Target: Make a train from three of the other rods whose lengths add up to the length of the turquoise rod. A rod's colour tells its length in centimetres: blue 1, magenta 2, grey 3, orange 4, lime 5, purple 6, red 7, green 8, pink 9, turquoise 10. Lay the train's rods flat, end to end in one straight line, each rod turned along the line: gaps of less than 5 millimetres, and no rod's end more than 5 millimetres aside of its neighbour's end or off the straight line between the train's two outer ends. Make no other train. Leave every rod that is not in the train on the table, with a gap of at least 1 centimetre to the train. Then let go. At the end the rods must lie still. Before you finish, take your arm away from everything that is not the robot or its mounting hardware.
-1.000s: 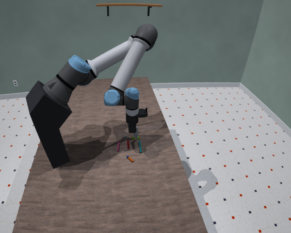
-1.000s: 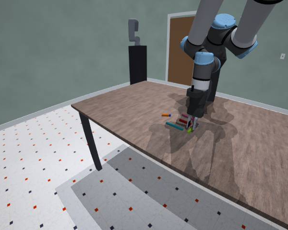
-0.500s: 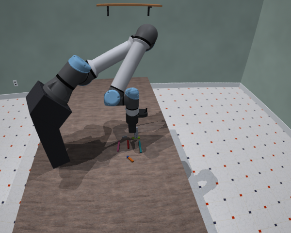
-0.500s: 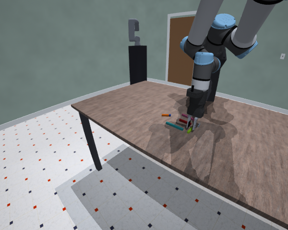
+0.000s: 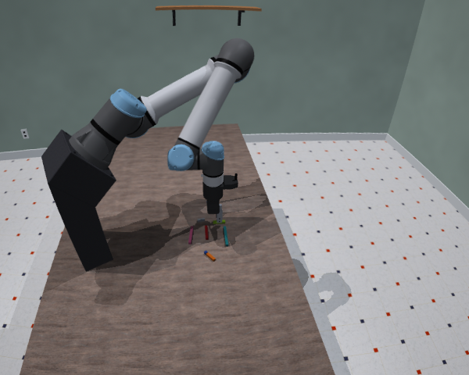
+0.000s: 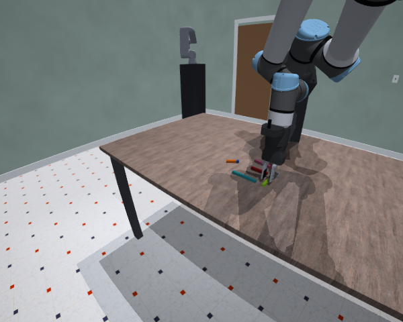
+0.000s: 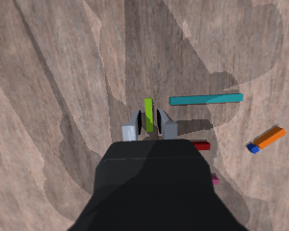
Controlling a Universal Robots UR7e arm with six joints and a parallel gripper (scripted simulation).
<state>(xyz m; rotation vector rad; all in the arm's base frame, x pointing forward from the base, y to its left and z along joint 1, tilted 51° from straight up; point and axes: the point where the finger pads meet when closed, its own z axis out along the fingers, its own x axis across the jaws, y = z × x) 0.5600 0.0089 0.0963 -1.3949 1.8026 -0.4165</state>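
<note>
The lime rod is 3 cm below my hand. Also, from my hand: turquoise rod (8 cm to the right, 3 cm below, 1 cm ahead); red rod (6 cm behind, 5 cm to the right, 3 cm below); small grey rod (7 cm behind, 3 cm below, 2 cm to the left).
</note>
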